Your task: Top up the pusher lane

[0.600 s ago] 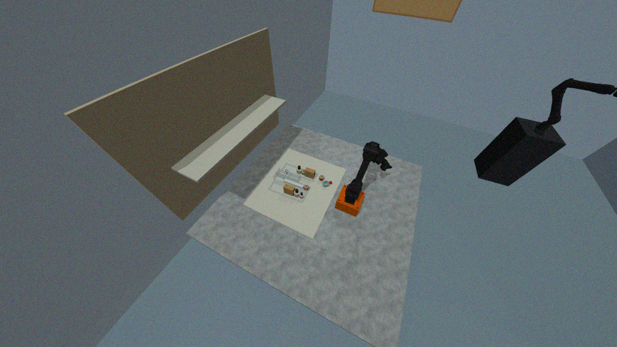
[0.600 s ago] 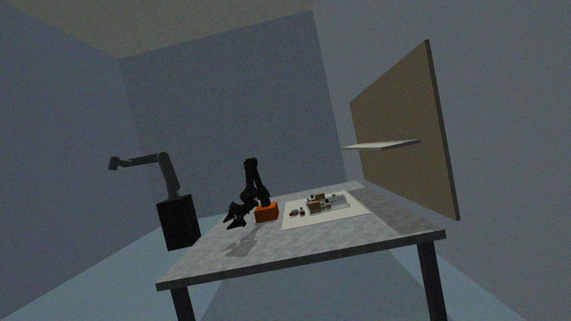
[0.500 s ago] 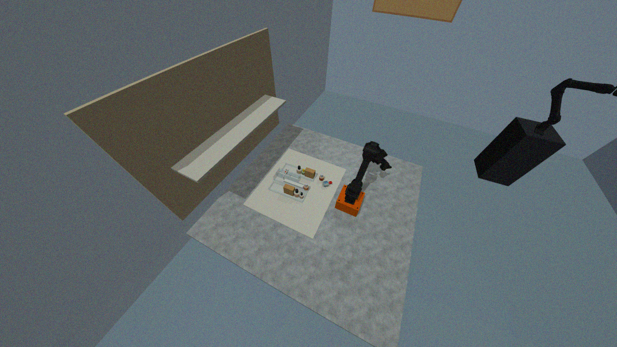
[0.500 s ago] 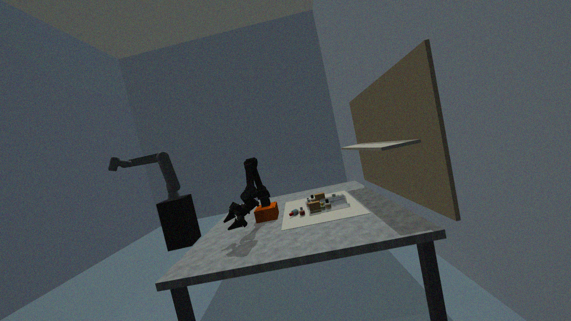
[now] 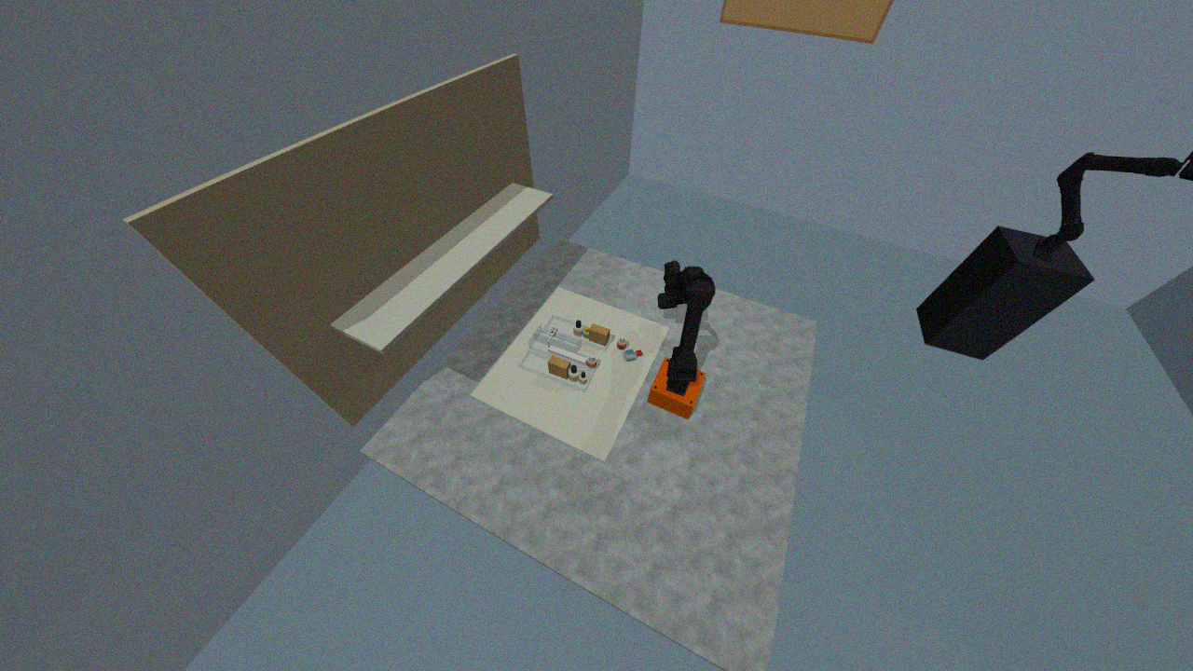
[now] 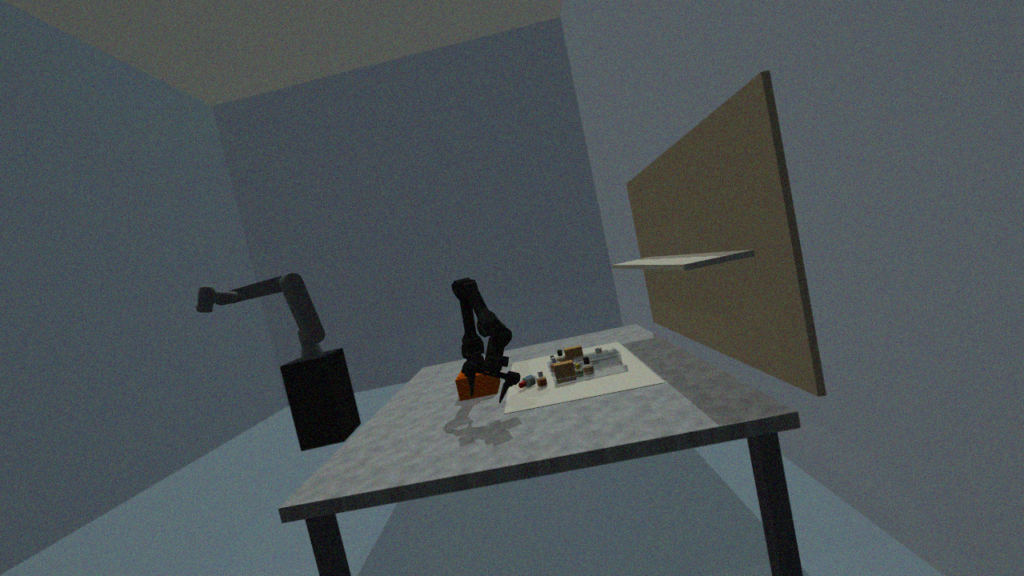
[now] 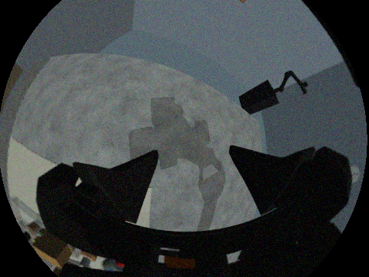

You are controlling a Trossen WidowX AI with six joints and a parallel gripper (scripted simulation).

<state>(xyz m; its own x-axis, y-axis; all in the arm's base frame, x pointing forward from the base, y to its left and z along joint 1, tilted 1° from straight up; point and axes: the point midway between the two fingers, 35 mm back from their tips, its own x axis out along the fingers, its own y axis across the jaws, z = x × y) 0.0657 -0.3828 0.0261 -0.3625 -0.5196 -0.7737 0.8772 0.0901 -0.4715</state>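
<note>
My gripper tip is 38 cm short of the pusher plate, 35 cm to the right of it and 4 cm above it. Also, from my gripper tip: clear lane: 42 cm ahead, 35 cm to the left, 7 cm below.
</note>
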